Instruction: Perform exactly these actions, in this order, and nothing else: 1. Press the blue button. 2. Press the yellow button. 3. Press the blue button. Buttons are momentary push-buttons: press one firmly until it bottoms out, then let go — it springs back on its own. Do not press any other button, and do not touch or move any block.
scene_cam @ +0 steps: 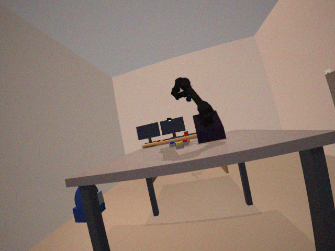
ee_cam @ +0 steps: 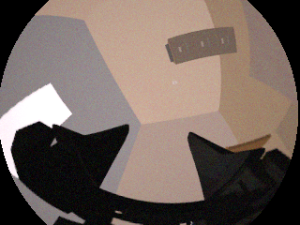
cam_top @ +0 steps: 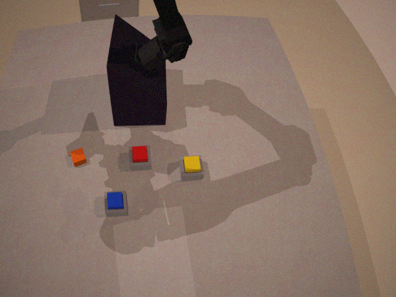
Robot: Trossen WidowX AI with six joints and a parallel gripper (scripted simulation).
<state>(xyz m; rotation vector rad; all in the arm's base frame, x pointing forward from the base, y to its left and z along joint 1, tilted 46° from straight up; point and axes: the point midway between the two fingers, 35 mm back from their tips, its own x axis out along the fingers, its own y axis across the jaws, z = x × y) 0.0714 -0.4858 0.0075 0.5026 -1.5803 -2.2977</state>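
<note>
My gripper tip is 460 mm above the blue button, 290 mm to the right of it and 270 mm short of it. From my gripper tip the other things lie so: yellow button: 460 mm below, 450 mm to the left, 190 mm ahead; orange block: 490 mm below, 190 mm to the left, 160 mm ahead; red button: 460 mm below, 340 mm to the left, 160 mm ahead.
</note>
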